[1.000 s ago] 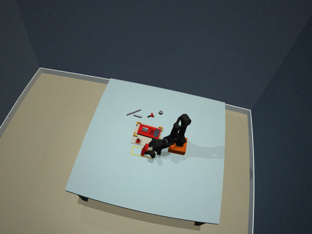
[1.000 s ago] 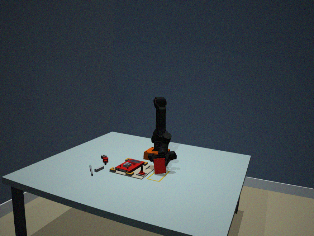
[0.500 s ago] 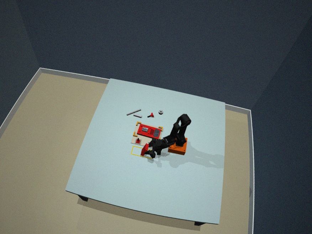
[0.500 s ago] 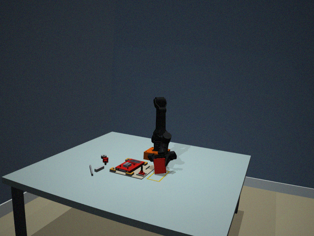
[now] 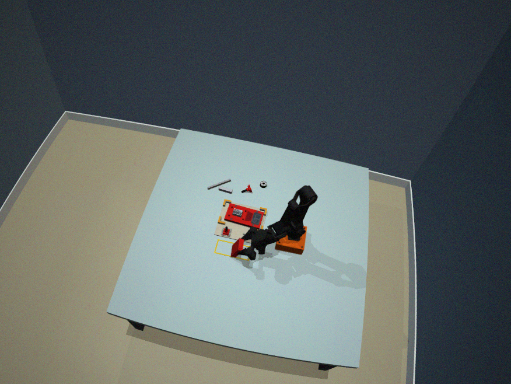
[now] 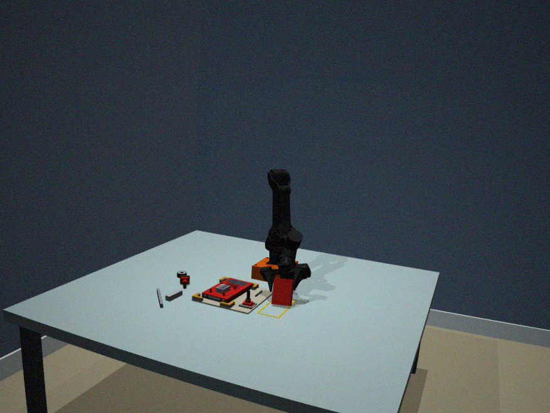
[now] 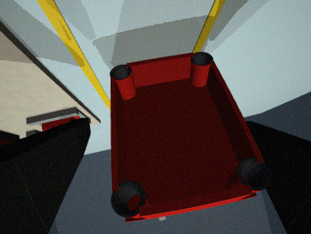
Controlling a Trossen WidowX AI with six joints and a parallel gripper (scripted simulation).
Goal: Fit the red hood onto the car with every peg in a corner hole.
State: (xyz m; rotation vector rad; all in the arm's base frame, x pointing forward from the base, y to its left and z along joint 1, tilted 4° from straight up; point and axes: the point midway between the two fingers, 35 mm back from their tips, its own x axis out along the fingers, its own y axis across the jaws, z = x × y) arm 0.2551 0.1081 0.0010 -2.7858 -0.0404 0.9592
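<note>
The red hood lies 10 mm ahead of my gripper tip. The rest, counted from my gripper tip: grey engine block 40 mm ahead, 210 mm to the right, 30 mm below; thin rod 170 mm ahead, 410 mm to the right, 40 mm below; beige jig plate 10 mm ahead, 190 mm to the right, 40 mm below.
</note>
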